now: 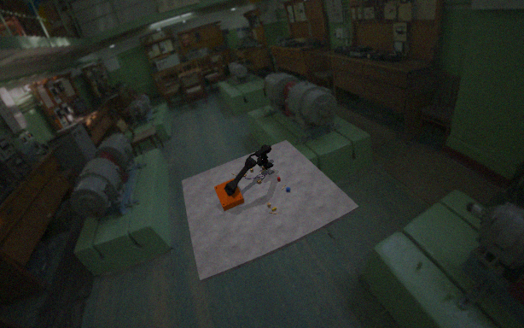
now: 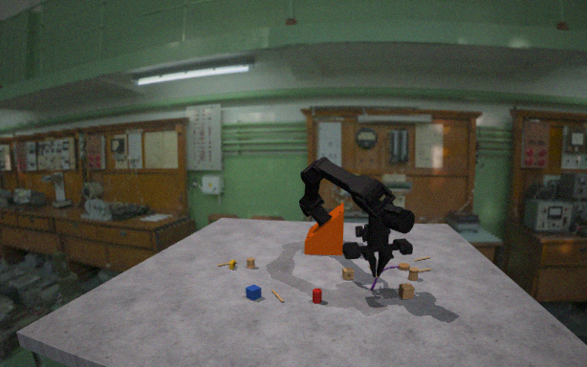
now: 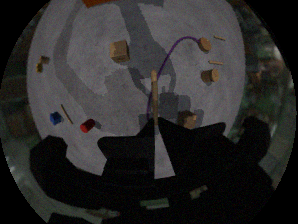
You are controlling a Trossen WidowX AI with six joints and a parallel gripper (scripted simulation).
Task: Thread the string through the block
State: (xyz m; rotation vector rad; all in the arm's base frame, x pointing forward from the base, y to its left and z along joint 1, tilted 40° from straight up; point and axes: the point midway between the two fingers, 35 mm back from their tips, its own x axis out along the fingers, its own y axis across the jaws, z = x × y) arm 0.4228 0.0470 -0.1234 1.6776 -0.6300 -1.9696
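Right now the red cylinder is 17 cm to the right of my gripper tip, 4 cm below it and 3 cm ahead of it. From my gripper tip the other things lie so: blue cube 34 cm to the right, 4 cm below, 1 cm ahead; then thin wooden stick 2 cm behind; then round wooden button 18 cm behind, 15 cm to the left, 5 cm below.
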